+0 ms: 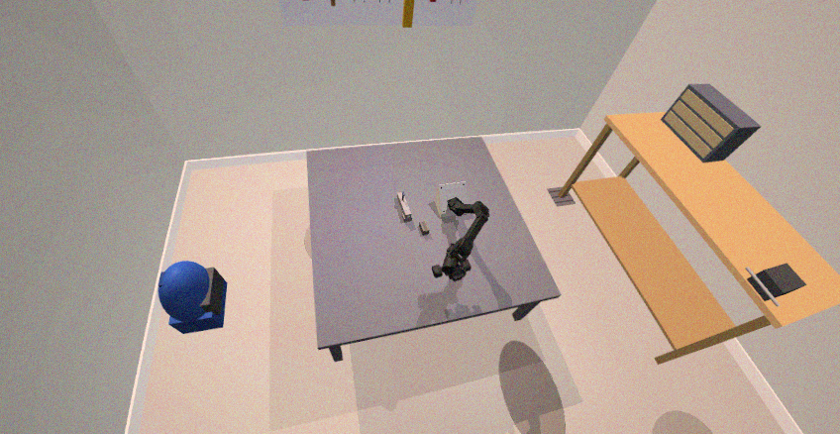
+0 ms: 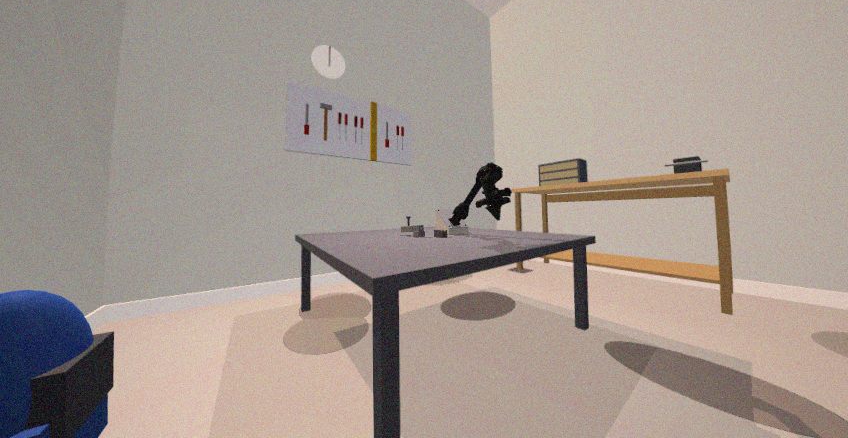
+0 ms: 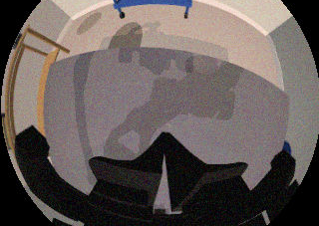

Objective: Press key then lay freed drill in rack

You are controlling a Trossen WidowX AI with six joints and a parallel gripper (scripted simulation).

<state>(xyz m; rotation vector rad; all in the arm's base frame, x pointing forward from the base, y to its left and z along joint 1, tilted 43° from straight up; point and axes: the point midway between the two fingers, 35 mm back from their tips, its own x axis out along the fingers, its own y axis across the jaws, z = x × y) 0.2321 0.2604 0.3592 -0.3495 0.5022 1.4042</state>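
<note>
The drill lies 40 mm ahead of my gripper tip, 520 mm to the right of it and 60 mm below it.
</note>
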